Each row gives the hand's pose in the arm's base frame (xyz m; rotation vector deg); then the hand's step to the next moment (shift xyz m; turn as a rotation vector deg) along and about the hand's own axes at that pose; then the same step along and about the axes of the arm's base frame.
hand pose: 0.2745 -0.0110 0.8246 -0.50 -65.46 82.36
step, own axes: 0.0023 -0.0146 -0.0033 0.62 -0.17 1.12
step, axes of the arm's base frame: 0.0124 0.0005 0.0087 -0.71 -0.25 1.05
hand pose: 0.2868 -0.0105 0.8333 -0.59 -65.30 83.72
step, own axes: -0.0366 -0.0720 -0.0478 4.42 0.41 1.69
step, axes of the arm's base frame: 0.0929 -0.0133 -0.0011 -2.55 2.41 3.20
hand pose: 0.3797 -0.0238 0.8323 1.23 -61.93 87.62
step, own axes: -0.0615 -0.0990 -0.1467 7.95 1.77 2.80
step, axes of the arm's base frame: 0.1754 0.0305 -0.0585 -5.27 4.63 5.00
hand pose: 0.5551 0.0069 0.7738 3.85 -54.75 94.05
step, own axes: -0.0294 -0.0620 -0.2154 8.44 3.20 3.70
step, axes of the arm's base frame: 0.1554 0.1070 -0.1246 -7.02 4.48 5.08
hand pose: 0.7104 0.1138 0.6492 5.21 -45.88 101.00
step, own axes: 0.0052 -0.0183 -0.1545 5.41 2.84 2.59
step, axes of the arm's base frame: 0.0648 0.0923 -0.1073 -5.26 2.65 3.05
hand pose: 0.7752 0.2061 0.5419 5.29 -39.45 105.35
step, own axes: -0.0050 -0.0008 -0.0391 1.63 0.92 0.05
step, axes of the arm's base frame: 0.0129 0.0154 -0.0339 -1.45 1.15 0.29
